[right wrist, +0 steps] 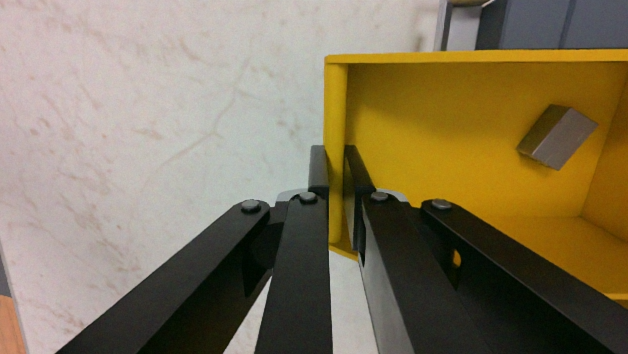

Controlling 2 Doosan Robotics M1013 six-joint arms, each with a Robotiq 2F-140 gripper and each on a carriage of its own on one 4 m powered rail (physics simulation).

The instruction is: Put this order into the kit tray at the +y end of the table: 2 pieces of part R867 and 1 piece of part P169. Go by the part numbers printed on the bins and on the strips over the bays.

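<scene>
A yellow bin (450, 57) fills the right half of the right wrist view, its open inside facing the camera. One grey metal block (565, 137) lies tilted inside it, near the far right end. My right gripper (333, 166) is shut on the bin's left wall, one finger outside the wall and one inside. The lower part of the bin is partly hidden behind the gripper's links. No part number shows in this view. The kit tray and my left gripper do not show in this view.
A blue-grey structure (535, 24) stands at the top right, just beyond the bin's upper edge, with a light grey piece (463, 29) at its left end. A pale speckled surface (150, 100) extends on the left. A strip of orange-brown wood (9, 325) shows at the bottom left corner.
</scene>
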